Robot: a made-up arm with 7 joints.
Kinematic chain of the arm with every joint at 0, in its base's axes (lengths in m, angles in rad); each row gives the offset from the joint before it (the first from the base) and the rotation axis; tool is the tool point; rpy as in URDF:
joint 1: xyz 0 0 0.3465 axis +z
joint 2: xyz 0 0 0 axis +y
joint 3: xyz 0 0 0.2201 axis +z
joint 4: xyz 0.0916 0 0 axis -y
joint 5: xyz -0.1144 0 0.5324 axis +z
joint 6: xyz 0 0 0 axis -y
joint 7: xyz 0.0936 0 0 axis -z
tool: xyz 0 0 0 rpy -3.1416 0 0
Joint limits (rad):
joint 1: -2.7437..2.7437
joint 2: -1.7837..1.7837
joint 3: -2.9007..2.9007
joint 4: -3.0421..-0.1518
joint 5: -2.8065..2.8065
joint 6: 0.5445..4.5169
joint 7: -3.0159..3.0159
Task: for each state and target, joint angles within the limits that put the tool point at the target. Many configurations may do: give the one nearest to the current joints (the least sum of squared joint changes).
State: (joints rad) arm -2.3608 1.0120 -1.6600 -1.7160 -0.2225 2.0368 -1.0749
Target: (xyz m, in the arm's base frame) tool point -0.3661 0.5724 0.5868
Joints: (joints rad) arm -2.4994 0.9777 -1.9060 -2.0157 -0.2150 2.0129 -1.0749
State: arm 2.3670 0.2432 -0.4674 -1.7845 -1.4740 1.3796 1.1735
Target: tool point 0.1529 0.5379 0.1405
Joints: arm 2.1017 0.0209 -0.7404 -2.4722 -1.4106 1.1841 1.1735
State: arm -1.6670 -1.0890 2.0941 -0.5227 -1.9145 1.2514 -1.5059
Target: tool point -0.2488 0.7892 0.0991
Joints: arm -1.1074 -1.7837 2.2588 -0.2821 -1.9123 1.2324 -1.5059
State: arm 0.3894 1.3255 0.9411 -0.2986 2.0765 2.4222 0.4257
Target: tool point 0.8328 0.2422 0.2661
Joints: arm 0.0438 1.4136 0.8332 -0.4946 1.9887 1.7857 0.4257
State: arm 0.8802 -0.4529 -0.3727 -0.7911 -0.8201 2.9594 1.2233
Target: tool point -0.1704 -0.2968 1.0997
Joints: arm 0.8914 -0.7630 -0.4160 -0.6265 -0.7679 2.8519 1.2233
